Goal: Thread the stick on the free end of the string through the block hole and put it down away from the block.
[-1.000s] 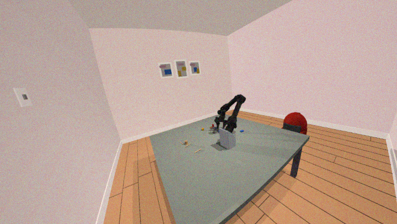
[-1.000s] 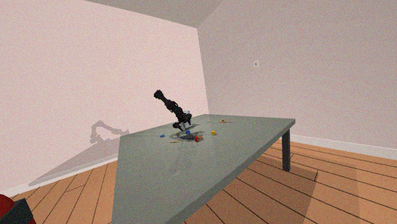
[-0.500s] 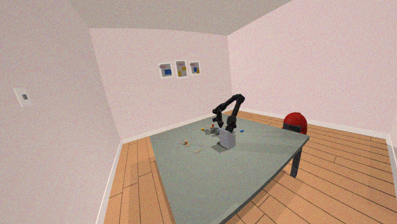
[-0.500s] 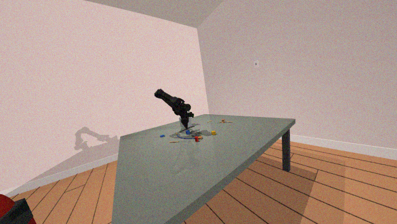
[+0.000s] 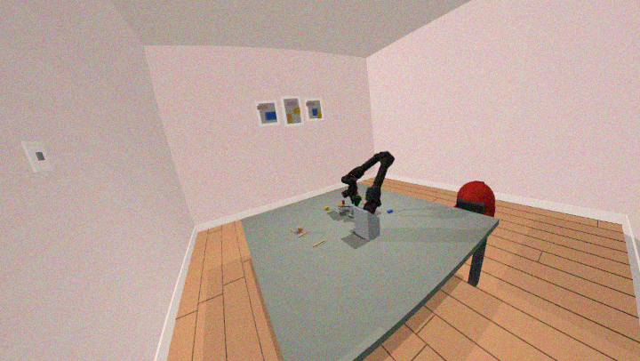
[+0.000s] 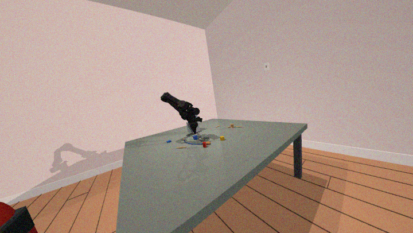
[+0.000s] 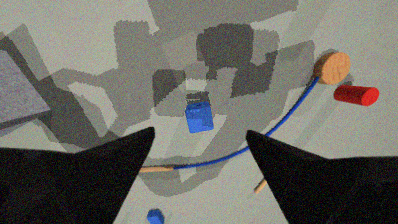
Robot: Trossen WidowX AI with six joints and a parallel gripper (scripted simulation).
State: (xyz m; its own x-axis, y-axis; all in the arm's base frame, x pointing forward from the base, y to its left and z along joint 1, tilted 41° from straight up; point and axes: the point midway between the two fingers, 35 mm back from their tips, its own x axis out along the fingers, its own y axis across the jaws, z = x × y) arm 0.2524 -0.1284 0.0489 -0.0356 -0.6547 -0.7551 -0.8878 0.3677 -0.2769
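Right now my gripper tip is 10 cm past the thin wooden stick, 6 cm to the left of it and 6 cm above it. Also, from my gripper tip: red piece: 21 cm ahead, 6 cm to the right, 4 cm below; thin stick: 18 cm to the right, 6 cm below, 5 cm ahead; round wooden button: 19 cm ahead, 5 cm below, 2 cm to the right.
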